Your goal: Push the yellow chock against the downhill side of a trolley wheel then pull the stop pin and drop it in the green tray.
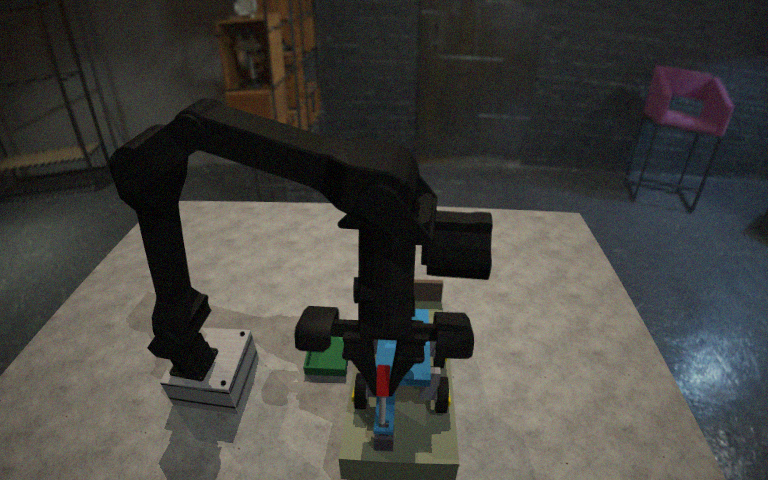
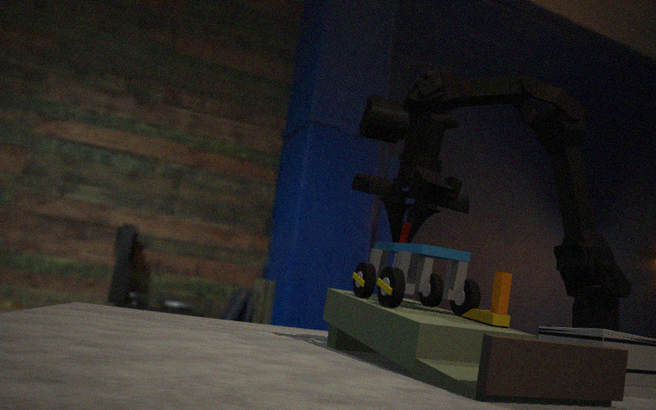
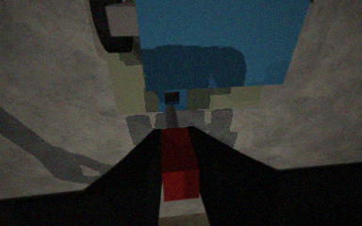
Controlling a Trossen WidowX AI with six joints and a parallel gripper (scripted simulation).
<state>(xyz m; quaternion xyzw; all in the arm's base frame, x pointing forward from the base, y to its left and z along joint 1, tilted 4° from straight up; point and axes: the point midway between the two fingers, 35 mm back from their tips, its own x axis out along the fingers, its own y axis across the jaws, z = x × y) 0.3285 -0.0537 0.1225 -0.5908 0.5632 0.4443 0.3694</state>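
The green tray is 20 cm to the left of my gripper tip, 18 cm below it and 13 cm behind it. Also, from my gripper tip: trolley 9 cm to the left, 6 cm below, 1 cm ahead; ramp 12 cm below, 10 cm to the left, 1 cm ahead; red-headed stop pin right at my gripper tip.
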